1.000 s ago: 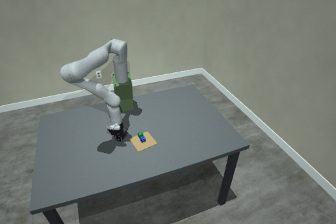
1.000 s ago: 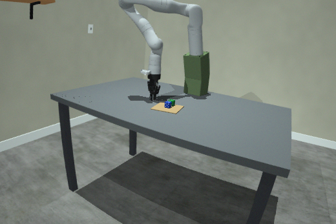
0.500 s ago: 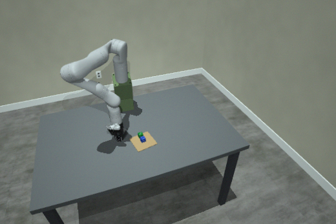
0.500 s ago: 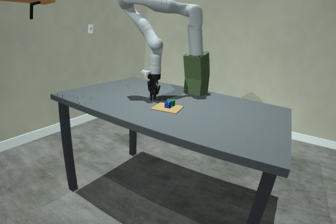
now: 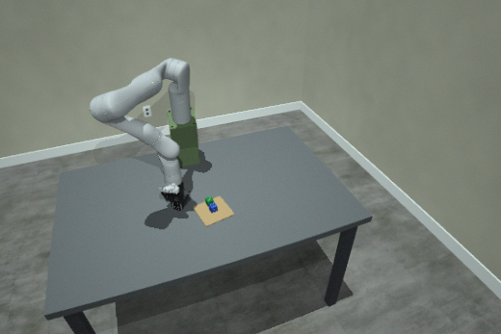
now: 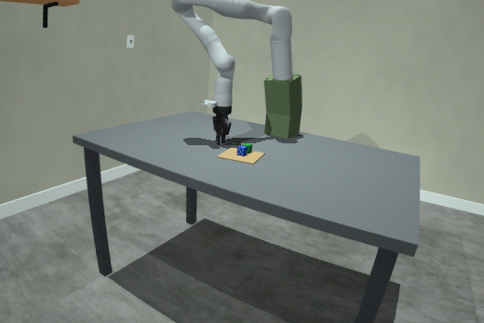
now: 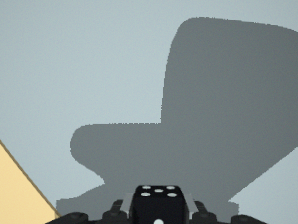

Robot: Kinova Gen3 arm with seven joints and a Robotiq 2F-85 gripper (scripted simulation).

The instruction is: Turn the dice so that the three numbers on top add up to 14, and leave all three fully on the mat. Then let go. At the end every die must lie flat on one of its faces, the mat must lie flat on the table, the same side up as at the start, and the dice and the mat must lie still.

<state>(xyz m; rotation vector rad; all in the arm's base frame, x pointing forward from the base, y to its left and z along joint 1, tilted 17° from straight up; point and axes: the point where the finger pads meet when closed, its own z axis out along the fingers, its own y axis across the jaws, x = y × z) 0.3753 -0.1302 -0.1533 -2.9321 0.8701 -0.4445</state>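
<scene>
Now: the green die 14 cm to the left of my hand and 3 cm ahead of it. Round my hand: tan mat: 14 cm to the left, 8 cm ahead, 2 cm below; black die: 1 cm below; blue die: 14 cm to the left, 7 cm ahead.
</scene>
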